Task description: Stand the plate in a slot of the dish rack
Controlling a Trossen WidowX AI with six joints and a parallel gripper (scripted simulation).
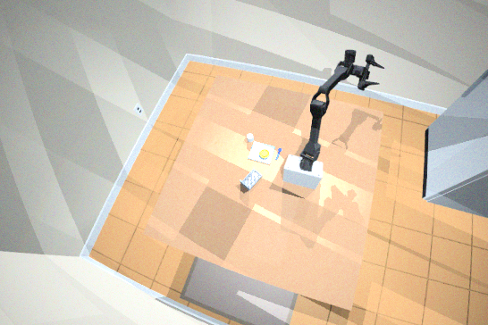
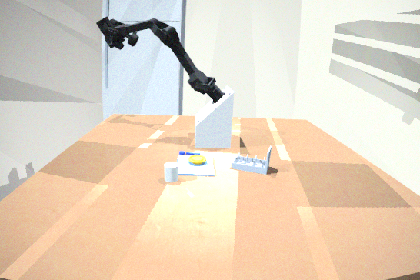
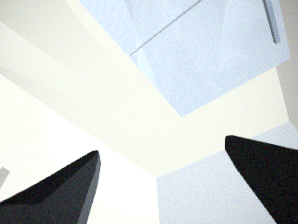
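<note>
Right now my gripper tip is 59 cm short of the plate, 51 cm above it and 31 cm to the right of it. Round my gripper tip: mat: 61 cm ahead, 52 cm below, 30 cm to the left; then blue spoon: 52 cm below, 49 cm ahead, 28 cm to the left; then white cup: 70 cm ahead, 50 cm below, 21 cm to the left.
</note>
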